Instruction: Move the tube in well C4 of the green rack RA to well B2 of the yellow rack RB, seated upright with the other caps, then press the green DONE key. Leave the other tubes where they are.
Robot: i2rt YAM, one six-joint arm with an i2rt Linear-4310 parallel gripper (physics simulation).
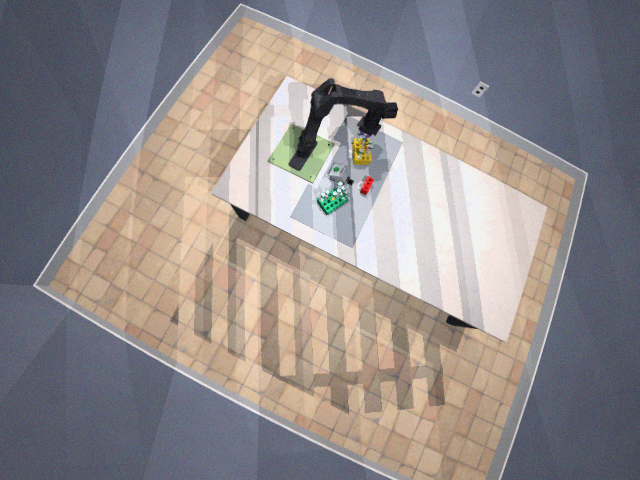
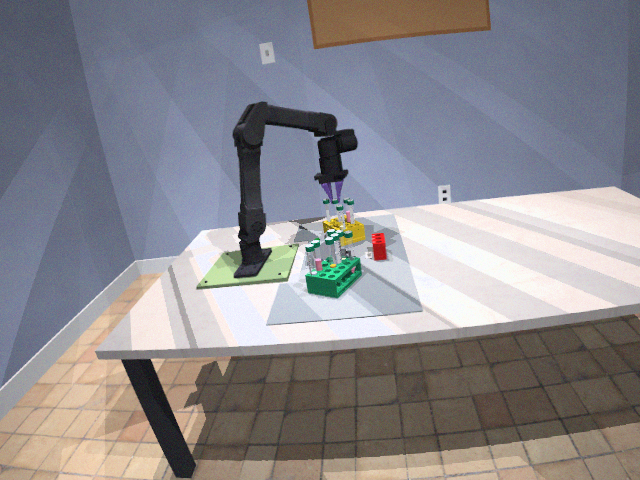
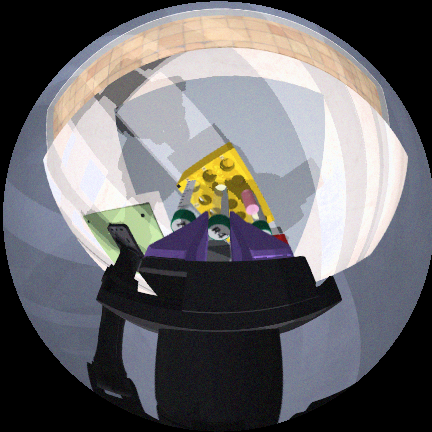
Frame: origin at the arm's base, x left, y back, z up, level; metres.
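Where they show: gripper, between the fingertips: (image 1: 364, 137) (image 2: 335, 202) (image 3: 218, 216); arm's base, origin of its link: (image 1: 303, 153) (image 2: 254, 263) (image 3: 132, 251).
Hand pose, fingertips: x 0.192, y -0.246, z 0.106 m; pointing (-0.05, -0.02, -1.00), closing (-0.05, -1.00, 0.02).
Things, the pixels of their top centre, and the offset from my fingertips. "pt": a spot on its surface instead. Level surfaces: height alone.
- green-capped tube, a spot on its surface: (image 3: 219, 232) pt dx -0.006, dy +0.000, dz +0.014 m
- yellow rack RB, centre of its top: (image 3: 230, 203) (image 2: 342, 222) (image 1: 362, 149) dx -0.028, dy -0.016, dz -0.061 m
- green rack RA, centre of its top: (image 2: 333, 266) (image 1: 333, 198) dx -0.351, dy -0.013, dz -0.061 m
- grey box with the green DONE key, a spot on its surface: (image 1: 336, 169) pt dx -0.212, dy +0.044, dz -0.041 m
- red block, centre of its top: (image 2: 378, 238) (image 1: 367, 183) dx -0.189, dy -0.129, dz -0.061 m
- grey mat, height of its surface: dz -0.111 m
My gripper (image 3: 218, 216) (image 2: 332, 198) (image 1: 366, 134) is shut on a green-capped tube (image 3: 219, 232) marked R4 and holds it upright. The tube hangs right above the yellow rack RB (image 3: 215, 158) (image 2: 355, 233) (image 1: 360, 158), with its pale lower end over the rack's middle wells; I cannot tell which well. Other capped tubes and one with pink contents (image 3: 250, 201) stand in the yellow rack beside it. The green rack RA (image 1: 327, 208) (image 2: 325, 287) stands nearer the table's front, with several tubes in it. The grey box with the green DONE key (image 1: 336, 169) lies between the two racks.
A red block (image 1: 366, 185) (image 2: 378, 247) stands to the right of the racks on the grey mat (image 2: 361, 305). The arm's base stands on a green plate (image 1: 306, 149) (image 2: 222, 270) to the left.
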